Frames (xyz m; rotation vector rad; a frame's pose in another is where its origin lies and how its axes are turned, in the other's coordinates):
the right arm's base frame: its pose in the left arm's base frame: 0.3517 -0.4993 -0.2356 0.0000 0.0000 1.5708
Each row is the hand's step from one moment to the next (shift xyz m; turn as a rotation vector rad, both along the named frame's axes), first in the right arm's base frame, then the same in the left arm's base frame.
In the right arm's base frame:
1: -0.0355 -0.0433 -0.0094 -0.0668 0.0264 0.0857
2: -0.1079 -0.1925 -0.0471 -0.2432 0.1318 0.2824
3: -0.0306 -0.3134 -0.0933 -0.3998 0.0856 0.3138
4: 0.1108 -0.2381 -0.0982 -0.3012 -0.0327 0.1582
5: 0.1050 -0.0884 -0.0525 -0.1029 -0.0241 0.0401
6: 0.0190 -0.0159 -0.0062 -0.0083 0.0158 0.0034
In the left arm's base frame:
1: 0.0433 -0.0355 -0.0094 -0.0264 -0.0668 0.0857
2: 0.1925 -0.1079 -0.0471 -0.1318 -0.2432 0.2824
3: 0.3134 -0.0306 -0.0933 -0.0856 -0.3998 0.3138
4: 0.2381 0.1108 -0.0982 0.0327 -0.3012 0.1582
5: 0.0884 0.1050 -0.0525 0.0241 -0.1029 0.0401
6: 0.0159 0.0190 -0.0062 -0.0158 -0.0083 0.0034

